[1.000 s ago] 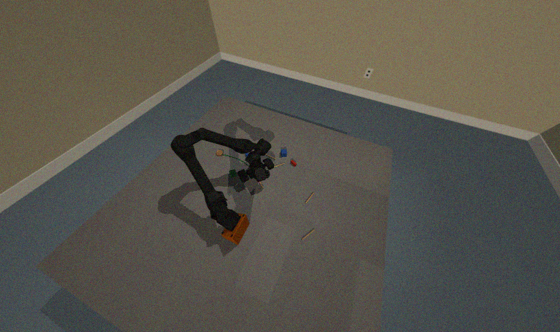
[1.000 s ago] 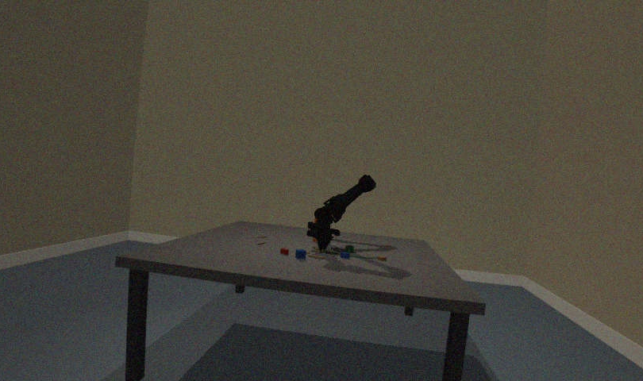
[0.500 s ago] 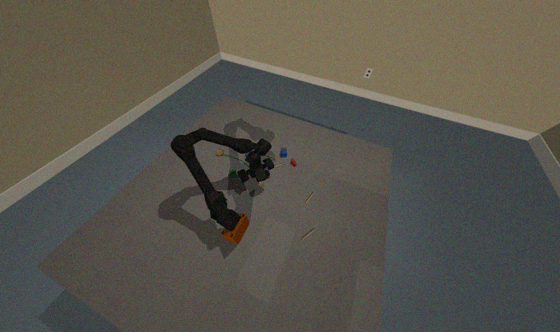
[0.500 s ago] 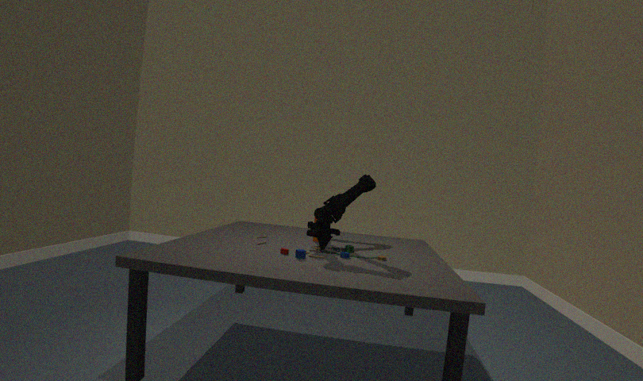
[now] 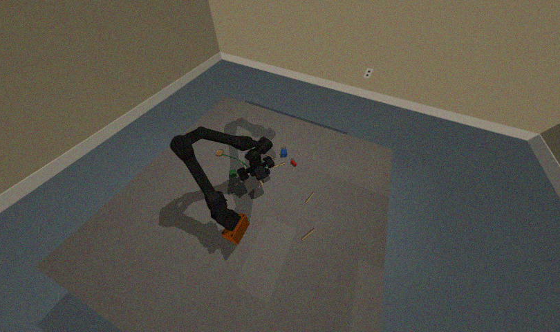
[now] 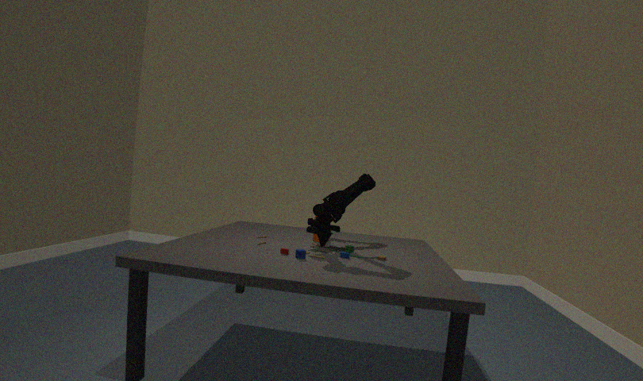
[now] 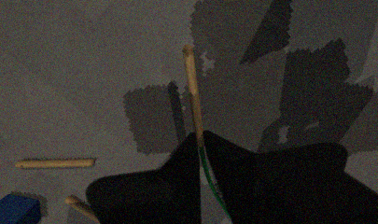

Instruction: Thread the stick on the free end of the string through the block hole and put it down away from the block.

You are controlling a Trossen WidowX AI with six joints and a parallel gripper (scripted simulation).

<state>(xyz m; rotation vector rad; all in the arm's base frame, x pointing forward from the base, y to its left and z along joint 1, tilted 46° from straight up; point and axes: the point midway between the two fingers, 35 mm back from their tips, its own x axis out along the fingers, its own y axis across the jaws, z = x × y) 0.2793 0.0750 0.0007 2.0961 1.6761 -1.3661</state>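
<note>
The green block lies 13 cm to the left of my gripper tip and 4 cm behind it. The rest, counted from my gripper tip: red piece (18 cm ahead, 14 cm to the right, 1 cm below); thin wooden stick (1 cm to the right, 1 cm behind); blue block (22 cm ahead, 6 cm to the right).
</note>
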